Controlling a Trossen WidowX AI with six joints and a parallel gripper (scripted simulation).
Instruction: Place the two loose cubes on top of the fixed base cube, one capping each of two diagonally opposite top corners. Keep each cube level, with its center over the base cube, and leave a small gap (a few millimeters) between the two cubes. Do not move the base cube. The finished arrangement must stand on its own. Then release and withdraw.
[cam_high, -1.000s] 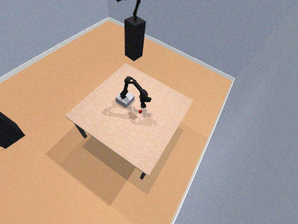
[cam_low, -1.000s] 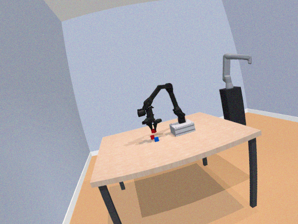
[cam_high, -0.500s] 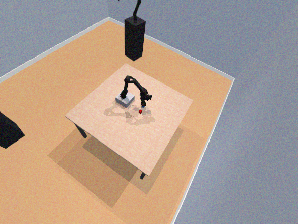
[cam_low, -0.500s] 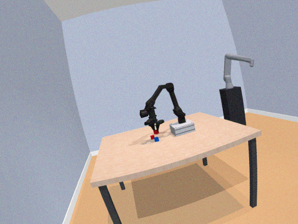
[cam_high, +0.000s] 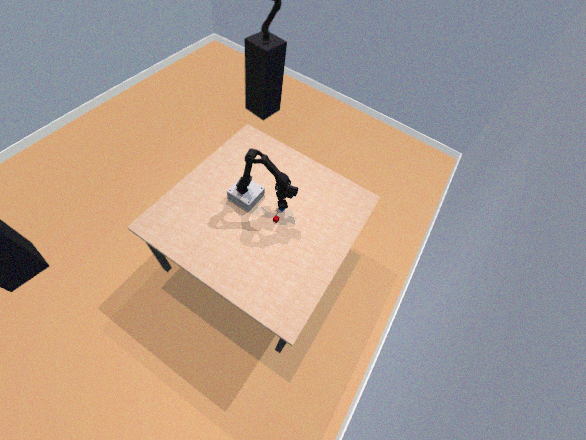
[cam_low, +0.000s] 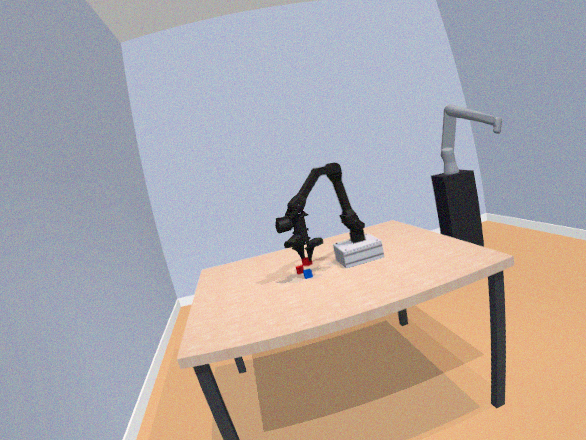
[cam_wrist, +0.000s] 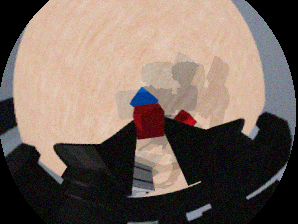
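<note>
Now: the blue cube 10 mm ahead of my gripper tip, 10 mm to the left of it and 60 mm below it. Round my gripper tip: red cube (40 mm ahead, 90 mm to the right, 60 mm below).
</note>
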